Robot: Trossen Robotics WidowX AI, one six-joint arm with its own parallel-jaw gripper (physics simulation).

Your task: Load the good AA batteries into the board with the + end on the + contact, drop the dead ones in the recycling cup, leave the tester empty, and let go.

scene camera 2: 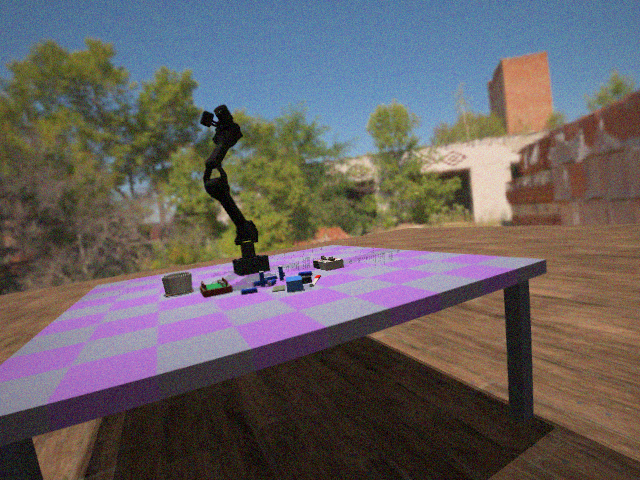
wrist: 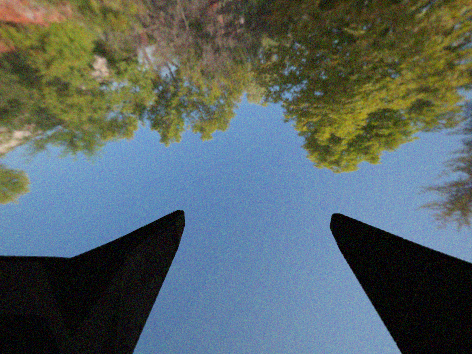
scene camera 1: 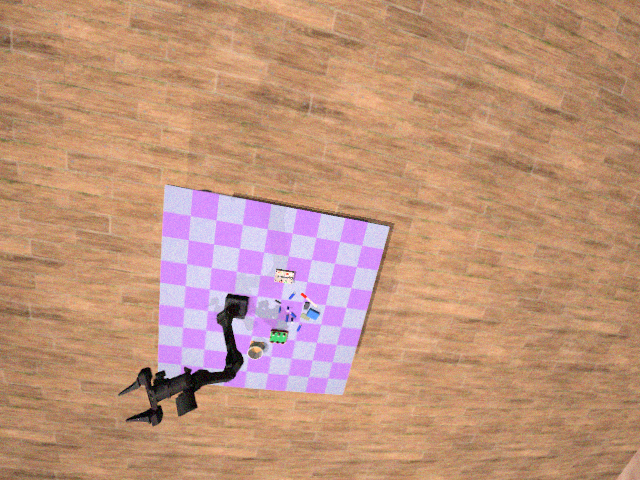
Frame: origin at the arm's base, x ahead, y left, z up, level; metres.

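Where they show: gripper, fingertip midpoint: [scene camera 2: 212,122] [wrist: 257,218] [scene camera 1: 122,407]; arm's base at its link origin: [scene camera 2: 249,257] [scene camera 1: 232,308].
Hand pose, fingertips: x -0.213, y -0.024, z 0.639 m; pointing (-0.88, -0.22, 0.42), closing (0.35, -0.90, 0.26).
Things, the pixels of their top centre, and the offset from my fingertips. Level surfaces: height alone.
- green-floored tray with dark red walls, top centre: [scene camera 2: 214,280] [scene camera 1: 278,339] dx +0.500, dy -0.188, dz -0.659 m
- grey round cup at its top centre: [scene camera 2: 176,274] [scene camera 1: 255,353] dx +0.363, dy -0.286, dz -0.637 m
- cream block with small marks, top centre: [scene camera 2: 327,256] [scene camera 1: 284,278] dx +0.497, dy +0.242, dz -0.654 m
- blue box at its top centre: [scene camera 2: 293,278] [scene camera 1: 313,315] dx +0.705, dy -0.002, dz -0.667 m
- red-tipped white stick at its top centre: [scene camera 2: 315,278] [scene camera 1: 309,300] dx +0.673, dy +0.086, dz -0.689 m
- checkered table at its surface level: dz -0.697 m
My gripper [scene camera 1: 123,407] [wrist: 257,218] is open and empty, high above and beyond the table edge, away from all the objects. Its fingers point outward. Several small blue cylinders, apparently the batteries, lie or stand mid-table; one [scene camera 1: 292,295] is toward the cream block and another [scene camera 1: 298,328] [scene camera 2: 249,290] lies nearer the green tray. A green-floored tray with dark red walls [scene camera 1: 279,336] [scene camera 2: 216,287] is beside the grey round cup [scene camera 1: 255,351] [scene camera 2: 177,284]. A cream block with small marks [scene camera 1: 284,275] [scene camera 2: 328,264] stands apart. Which is board or tester, battery polarity and cup contents are too small to tell.
A blue box [scene camera 1: 313,313] [scene camera 2: 294,283] and a red-tipped white stick [scene camera 1: 303,295] [scene camera 2: 316,278] are beside the blue cylinders. The arm's black base [scene camera 1: 237,305] [scene camera 2: 251,265] stands on the checkered table [scene camera 1: 175,201] [scene camera 2: 196,346].
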